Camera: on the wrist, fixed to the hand. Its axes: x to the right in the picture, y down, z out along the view.
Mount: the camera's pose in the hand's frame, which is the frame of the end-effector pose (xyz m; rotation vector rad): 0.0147 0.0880 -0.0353 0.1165 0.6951 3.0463
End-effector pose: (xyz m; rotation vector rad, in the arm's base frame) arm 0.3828 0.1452 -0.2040 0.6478 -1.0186 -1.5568
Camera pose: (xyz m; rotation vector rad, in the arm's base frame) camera 0.4521 0.1202 -0.1426 -0.5519 -0.3781 1.3442
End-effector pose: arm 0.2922 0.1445 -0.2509 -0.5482 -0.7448 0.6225
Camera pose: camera 0.2993 0.2071 -0.3233 1.0669 -1.2638 -2.2004
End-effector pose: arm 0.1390 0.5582 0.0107 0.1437 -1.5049 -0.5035
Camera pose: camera 0.1933 0.6230 0.0561 -1.4890 0.2028 1.8418
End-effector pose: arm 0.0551 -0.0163 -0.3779 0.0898 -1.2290 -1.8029
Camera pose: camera 0.1210 -0.0581 -0.3221 -0.6506 0.0762 0.9988
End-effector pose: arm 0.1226 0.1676 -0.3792 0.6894 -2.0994 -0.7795
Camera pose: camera 0.1246 0.2056 -0.2911 -1.7596 -0.4774 1.1430
